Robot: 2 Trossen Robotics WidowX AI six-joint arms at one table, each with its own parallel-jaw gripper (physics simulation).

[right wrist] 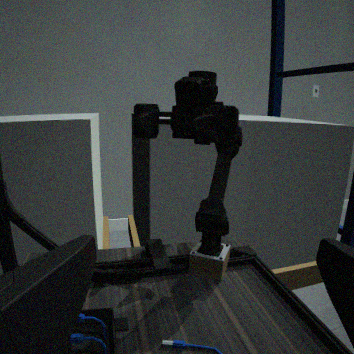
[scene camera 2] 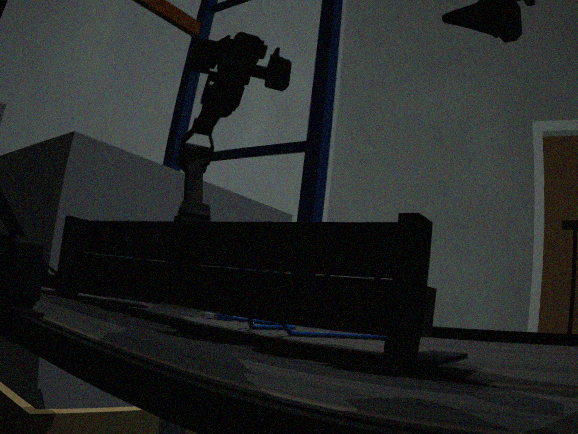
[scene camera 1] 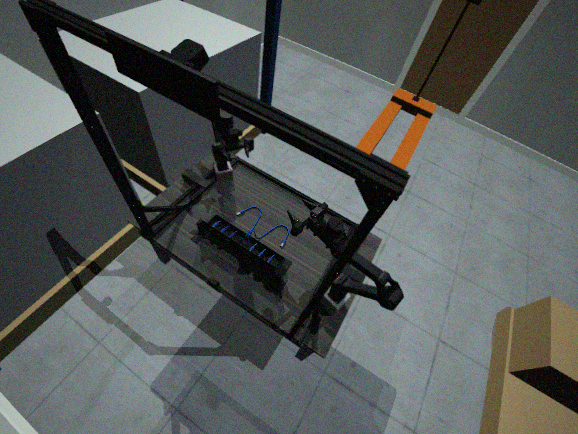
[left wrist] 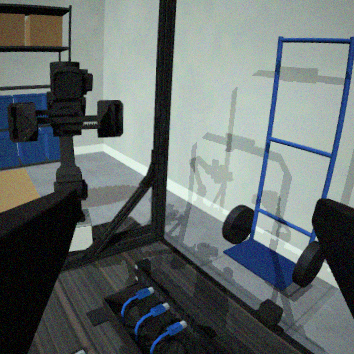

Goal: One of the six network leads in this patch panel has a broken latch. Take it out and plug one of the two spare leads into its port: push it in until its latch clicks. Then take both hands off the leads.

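Frame: origin at the left arm's base, x left, y ahead, z down, level; metres.
Seen in the pictures: left gripper, fingertip midpoint: (right wrist: 162, 122) (scene camera 2: 254, 43) (scene camera 1: 238, 158) (left wrist: 200, 206); right gripper, fingertip midpoint: (right wrist: 209, 250) (scene camera 2: 424, 2) (scene camera 1: 295, 205) (left wrist: 67, 125); left arm's base at its link origin: (right wrist: 210, 248) (scene camera 1: 222, 166); right arm's base at its link origin: (scene camera 1: 336, 294).
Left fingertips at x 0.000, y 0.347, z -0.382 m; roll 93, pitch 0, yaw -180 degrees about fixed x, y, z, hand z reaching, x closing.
Observation:
Offsets run from my left fingertips to a thing's top centre. "spot": to the spot under its first point. Level surfaces: height alone.
The dark patch panel (scene camera 1: 242, 243) (scene camera 2: 240, 245) stands on the table with six short blue leads along it; three of them @(spot: dy +0.294, dx +0.009, dz +0.361 m) (left wrist: 160, 309) show in the left wrist view, two @(spot: dy +0.052, dx -0.127, dz +0.365 m) (right wrist: 90, 318) in the right wrist view. No latch can be made out. Two spare blue leads lie on the table beside the panel, one with its plug @(spot: dy -0.024, dx +0.001, dz +0.443 m) (scene camera 1: 238, 213) toward the left arm, the other with its plug @(spot: dy +0.243, dx +0.170, dz +0.444 m) (scene camera 1: 283, 244) toward the right arm. My left gripper (scene camera 1: 233, 148) (scene camera 2: 240, 64) (left wrist: 200, 206) and my right gripper (scene camera 1: 298, 215) are open, empty and above the table, away from the leads.
A black frame (scene camera 1: 300, 135) rises over the table @(dz +0.451 m) (scene camera 1: 305, 300). Low dark rails run along the table's edges. Beyond are large pale boxes (scene camera 1: 175, 25), an orange pallet jack (scene camera 1: 376, 131) and a blue hand truck (left wrist: 272, 115).

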